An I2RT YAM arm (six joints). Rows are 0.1 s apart.
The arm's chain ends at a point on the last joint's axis. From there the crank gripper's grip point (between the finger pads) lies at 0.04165 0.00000 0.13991 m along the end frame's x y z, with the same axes.
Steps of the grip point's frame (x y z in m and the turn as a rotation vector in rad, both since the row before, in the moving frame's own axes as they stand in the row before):
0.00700 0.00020 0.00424 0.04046 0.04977 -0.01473
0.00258 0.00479 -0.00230 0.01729 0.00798 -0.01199
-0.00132 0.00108 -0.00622 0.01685 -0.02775 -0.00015
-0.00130 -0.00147 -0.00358 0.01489 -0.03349 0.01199
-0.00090 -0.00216 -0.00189 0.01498 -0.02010 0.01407
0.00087 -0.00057 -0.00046 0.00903 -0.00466 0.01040
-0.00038 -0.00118 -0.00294 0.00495 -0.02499 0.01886
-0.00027 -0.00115 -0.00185 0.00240 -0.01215 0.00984
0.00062 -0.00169 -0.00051 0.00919 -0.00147 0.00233
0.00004 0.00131 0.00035 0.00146 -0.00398 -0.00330
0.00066 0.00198 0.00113 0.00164 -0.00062 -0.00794
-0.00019 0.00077 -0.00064 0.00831 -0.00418 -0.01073
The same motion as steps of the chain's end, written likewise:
0.00014 0.00648 0.00661 0.04046 0.04977 -0.01473
0.00148 0.00771 -0.00194 0.01729 0.00798 -0.01199
0.00258 0.00345 -0.00730 0.01685 -0.02775 -0.00015
0.00340 0.00015 -0.00488 0.01489 -0.03349 0.01199
0.00191 -0.00062 -0.00269 0.01498 -0.02010 0.01407
0.00152 0.00026 -0.00065 0.00903 -0.00466 0.01040
0.00313 -0.00124 -0.00394 0.00495 -0.02499 0.01886
0.00143 -0.00122 -0.00235 0.00240 -0.01215 0.00984
0.00082 -0.00050 -0.00057 0.00919 -0.00147 0.00233
0.00060 0.00165 0.00019 0.00146 -0.00398 -0.00330
0.00075 0.00254 0.00110 0.00164 -0.00062 -0.00794
0.00040 0.00238 -0.00081 0.00831 -0.00418 -0.01073

